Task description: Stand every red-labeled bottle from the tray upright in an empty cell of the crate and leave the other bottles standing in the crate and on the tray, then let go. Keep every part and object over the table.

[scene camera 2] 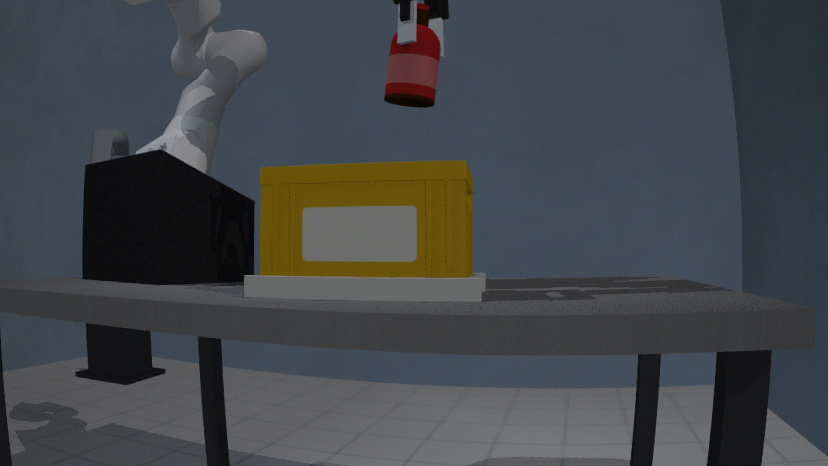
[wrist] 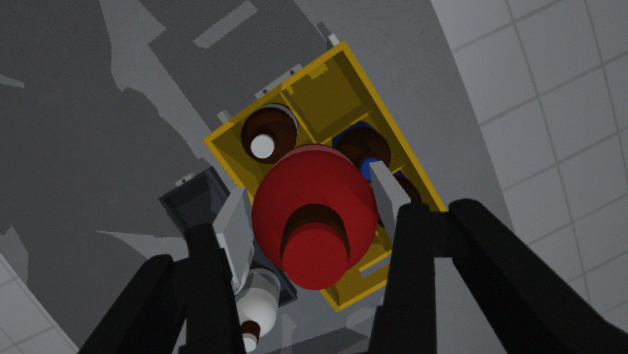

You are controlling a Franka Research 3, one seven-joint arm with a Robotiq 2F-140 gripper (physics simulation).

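My gripper (scene camera 2: 422,40) (wrist: 311,196) is shut on a red-labeled bottle (scene camera 2: 412,69) (wrist: 315,190) with a red cap. It holds the bottle slightly tilted, high above the yellow crate (scene camera 2: 359,191) (wrist: 420,168). In the wrist view, a brown bottle (wrist: 270,125) with a white cap and a brown bottle (wrist: 365,145) with a blue cap stand in the crate. Part of another brown bottle (wrist: 410,187) shows behind the right finger. The cell (wrist: 330,100) at the crate's far corner is empty. The held bottle hides the crate's middle. A white bottle (wrist: 257,307) stands on the dark tray (wrist: 200,200).
A low white slab (scene camera 2: 365,287) lies along the crate's front base on the grey table (scene camera 2: 521,332). The black robot pedestal (scene camera 2: 150,225) stands left of the crate. The tray lies close beside the crate's long side. The table's right edge shows beyond the crate in the wrist view.
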